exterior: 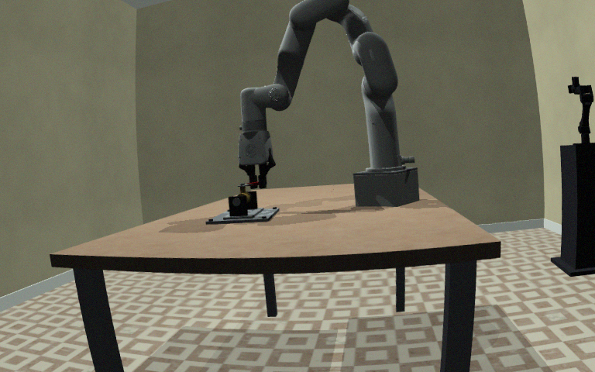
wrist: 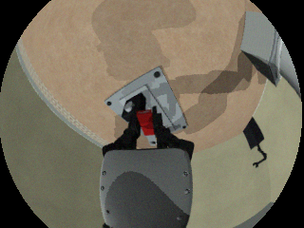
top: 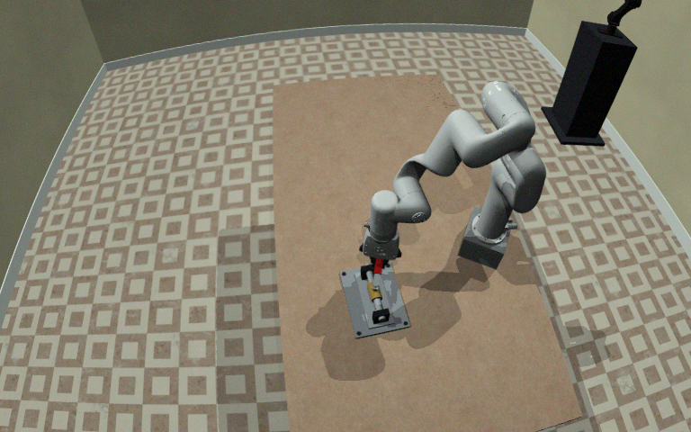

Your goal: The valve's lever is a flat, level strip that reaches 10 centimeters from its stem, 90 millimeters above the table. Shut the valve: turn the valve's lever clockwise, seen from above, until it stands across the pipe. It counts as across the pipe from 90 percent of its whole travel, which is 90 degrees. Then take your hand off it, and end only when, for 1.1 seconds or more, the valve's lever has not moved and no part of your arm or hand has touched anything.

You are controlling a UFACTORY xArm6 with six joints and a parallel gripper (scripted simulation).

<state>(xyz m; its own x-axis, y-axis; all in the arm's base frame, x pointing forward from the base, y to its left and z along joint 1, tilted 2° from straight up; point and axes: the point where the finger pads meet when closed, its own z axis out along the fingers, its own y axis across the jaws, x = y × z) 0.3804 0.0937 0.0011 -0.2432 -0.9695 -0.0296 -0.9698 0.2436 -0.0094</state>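
Now: the red lever 50 mm to the left of my hand and 10 mm ahead of it. Also, from my hand: base plate: 90 mm below, 80 mm to the left, 20 mm ahead.
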